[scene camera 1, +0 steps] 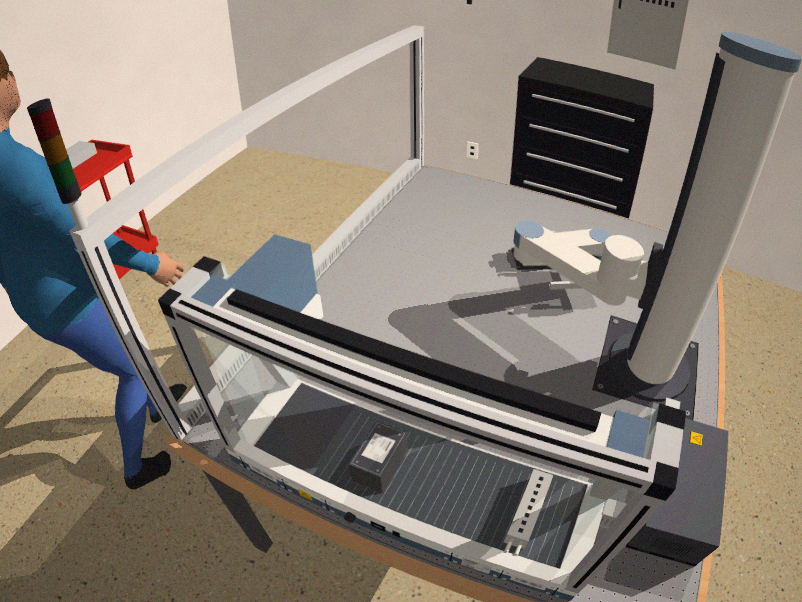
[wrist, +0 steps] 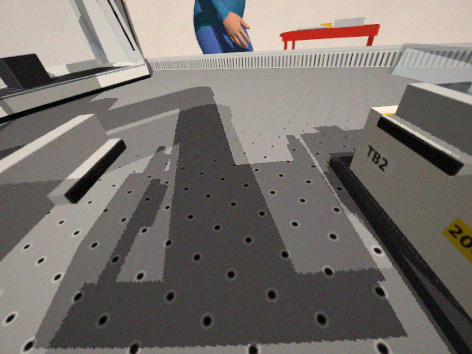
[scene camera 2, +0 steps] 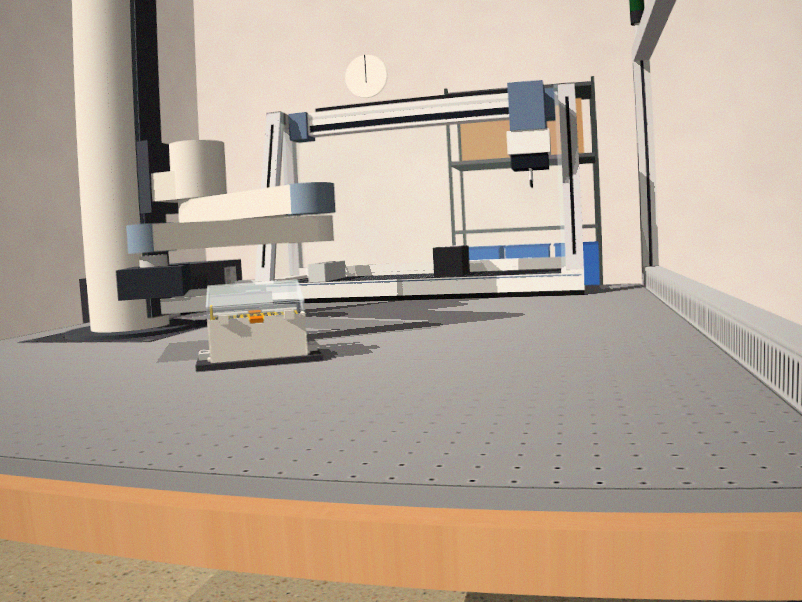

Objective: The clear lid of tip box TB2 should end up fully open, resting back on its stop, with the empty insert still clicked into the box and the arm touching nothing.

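Places are measured from the arm's base along level axes (x ahead, y right, z down), in centimetres.
Pixels of known places: gripper, fingertip midpoint: (scene camera 1: 543, 266) (wrist: 247, 117); arm's base at its link origin: (scene camera 1: 649, 368) (scene camera 2: 131, 336).
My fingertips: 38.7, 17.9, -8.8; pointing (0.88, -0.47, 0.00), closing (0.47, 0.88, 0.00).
Note:
For each thing: its top centre in the pictures, then the offset to it from my fingertips, as dx, dy, dz. "spot": a spot on its surface instead.
- Tip box TB2 at its top centre: (scene camera 2: 255, 309) +3.9, +12.8, +0.9
- black base at a spot on its surface: (scene camera 2: 259, 364) spot: +6.3, +17.5, +7.2
- yellow-dotted insert at a spot on its surface: (scene camera 2: 278, 314) spot: +6.5, +11.4, +1.8
- orange tab at a spot on its surface: (scene camera 2: 255, 316) spot: +5.8, +16.5, +1.4
- gantry machine at a spot on its surface: (scene camera 1: 401, 382) spot: +3.8, -85.7, -42.5
Tip box TB2 (scene camera 2: 259, 342) (wrist: 400, 192) is a pale grey box on a black base (scene camera 2: 259, 364). Its clear lid (scene camera 2: 249, 296) (wrist: 430, 62) rises above the rim and looks partly tilted up; the exact angle is hard to tell. A strip of the yellow-dotted insert (scene camera 2: 278, 314) shows at the rim, above an orange tab (scene camera 2: 255, 316); whether it is clicked in cannot be told. My gripper (wrist: 247, 117) is open, with nothing between its fingers. In the wrist view its right finger overlaps the box's upper edge; contact cannot be told. Scene camera 2 shows the gripper body behind and left of the box.
The arm column (scene camera 1: 706, 213) (scene camera 2: 106, 162) stands beside the box. A gantry machine (scene camera 1: 401, 382) (scene camera 2: 414, 116) with a black block (scene camera 1: 377, 456) (scene camera 2: 450, 261) stands across the table. A person (scene camera 1: 45, 259) (wrist: 220, 25) stands beyond the table's side rail, near a red cart (wrist: 330, 33).

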